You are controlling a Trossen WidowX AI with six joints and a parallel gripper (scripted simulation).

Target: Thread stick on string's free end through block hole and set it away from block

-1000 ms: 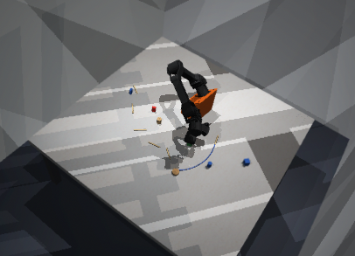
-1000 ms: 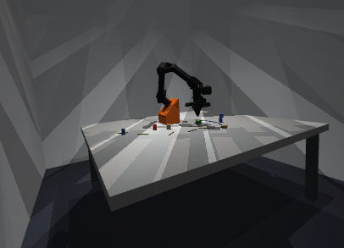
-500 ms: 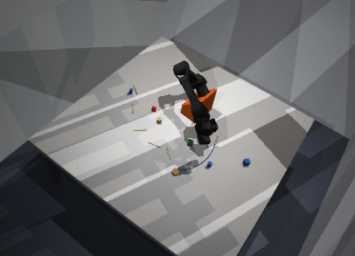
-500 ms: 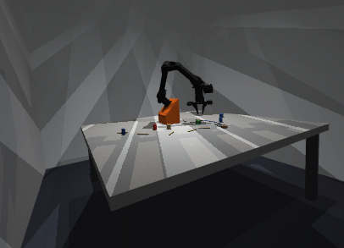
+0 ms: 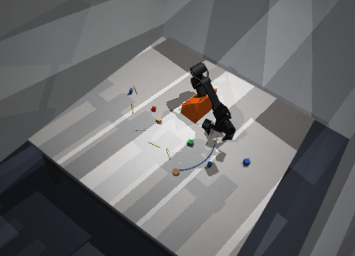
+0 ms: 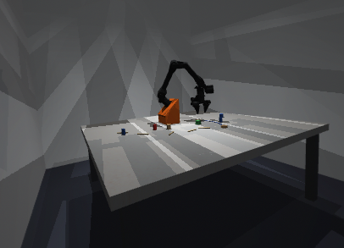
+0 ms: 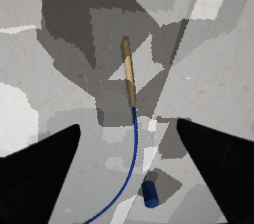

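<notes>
The thin wooden stick is 6 cm below my gripper tip and 2 cm behind it. From my gripper tip the other things lie so: blue cylinder (14 cm ahead, 8 cm to the left, 5 cm below); blue cube (22 cm to the left, 5 cm below, 3 cm behind); green block (11 cm ahead, 10 cm to the right, 5 cm below).
</notes>
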